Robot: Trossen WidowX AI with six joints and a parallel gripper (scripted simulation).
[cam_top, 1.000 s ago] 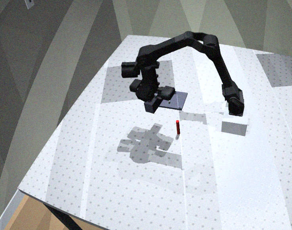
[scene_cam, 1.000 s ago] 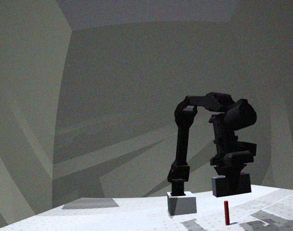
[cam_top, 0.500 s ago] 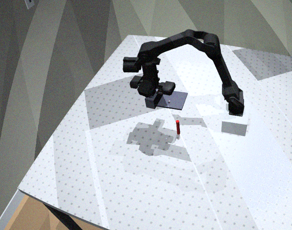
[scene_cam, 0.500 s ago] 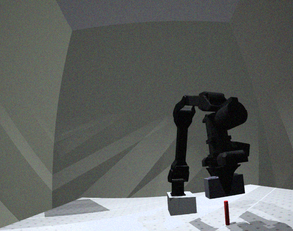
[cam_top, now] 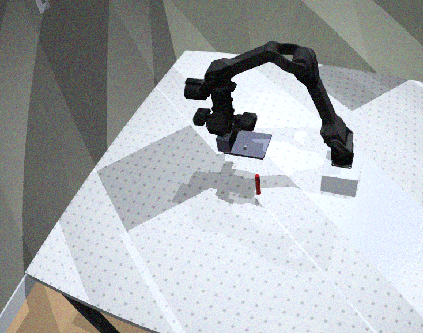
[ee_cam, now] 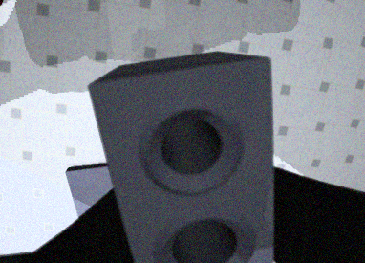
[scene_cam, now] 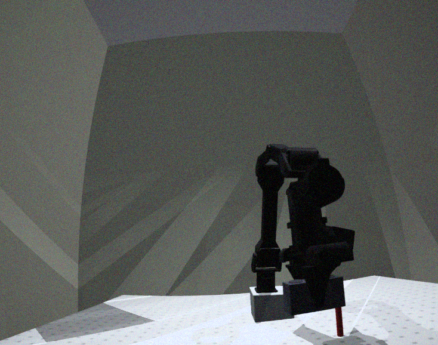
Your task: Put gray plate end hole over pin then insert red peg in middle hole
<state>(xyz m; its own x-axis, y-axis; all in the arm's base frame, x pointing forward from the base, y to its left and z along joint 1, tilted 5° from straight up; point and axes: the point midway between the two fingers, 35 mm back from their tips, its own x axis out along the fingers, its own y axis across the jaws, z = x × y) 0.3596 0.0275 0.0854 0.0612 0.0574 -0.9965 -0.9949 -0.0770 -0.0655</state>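
The red peg lies 12 cm behind my gripper tip, 10 cm to the left of it and 7 cm below it. Also, from my gripper tip: gray plate: 3 cm above.
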